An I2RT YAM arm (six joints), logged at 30 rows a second.
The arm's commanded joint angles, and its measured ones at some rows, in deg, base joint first. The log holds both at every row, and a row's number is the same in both.
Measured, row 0:
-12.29 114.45 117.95 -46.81 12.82 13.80
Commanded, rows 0 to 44:
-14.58 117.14 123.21 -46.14 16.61 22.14
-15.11 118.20 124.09 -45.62 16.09 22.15
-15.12 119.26 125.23 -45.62 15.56 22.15
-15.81 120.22 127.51 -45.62 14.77 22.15
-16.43 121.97 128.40 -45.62 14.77 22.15
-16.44 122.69 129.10 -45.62 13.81 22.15
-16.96 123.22 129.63 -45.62 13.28 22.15
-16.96 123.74 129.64 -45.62 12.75 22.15
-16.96 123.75 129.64 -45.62 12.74 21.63
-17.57 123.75 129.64 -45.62 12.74 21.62
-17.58 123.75 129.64 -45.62 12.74 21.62
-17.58 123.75 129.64 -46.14 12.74 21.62
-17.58 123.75 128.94 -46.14 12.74 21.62
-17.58 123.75 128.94 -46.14 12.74 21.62
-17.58 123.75 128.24 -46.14 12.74 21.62
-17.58 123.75 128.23 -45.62 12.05 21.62
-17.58 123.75 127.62 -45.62 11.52 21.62
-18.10 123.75 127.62 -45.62 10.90 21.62
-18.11 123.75 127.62 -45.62 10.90 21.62
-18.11 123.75 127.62 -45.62 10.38 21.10
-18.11 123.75 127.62 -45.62 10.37 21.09
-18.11 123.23 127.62 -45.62 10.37 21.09
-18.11 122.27 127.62 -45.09 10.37 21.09
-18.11 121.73 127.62 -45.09 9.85 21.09
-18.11 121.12 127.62 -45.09 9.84 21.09
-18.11 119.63 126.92 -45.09 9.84 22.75
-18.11 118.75 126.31 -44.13 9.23 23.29
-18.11 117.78 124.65 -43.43 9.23 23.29
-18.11 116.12 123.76 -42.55 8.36 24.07
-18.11 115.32 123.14 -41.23 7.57 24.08
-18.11 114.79 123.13 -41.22 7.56 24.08
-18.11 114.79 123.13 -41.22 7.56 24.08
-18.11 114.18 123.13 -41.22 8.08 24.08
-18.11 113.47 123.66 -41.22 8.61 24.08
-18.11 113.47 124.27 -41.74 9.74 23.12
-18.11 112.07 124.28 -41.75 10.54 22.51
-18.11 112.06 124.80 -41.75 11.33 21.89
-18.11 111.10 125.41 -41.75 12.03 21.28
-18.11 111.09 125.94 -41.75 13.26 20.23
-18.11 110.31 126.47 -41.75 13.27 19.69
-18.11 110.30 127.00 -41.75 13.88 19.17
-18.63 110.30 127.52 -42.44 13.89 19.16
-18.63 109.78 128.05 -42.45 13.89 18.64
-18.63 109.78 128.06 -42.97 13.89 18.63
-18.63 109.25 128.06 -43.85 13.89 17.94
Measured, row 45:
-18.02 114.21 124.84 -44.29 10.98 20.75
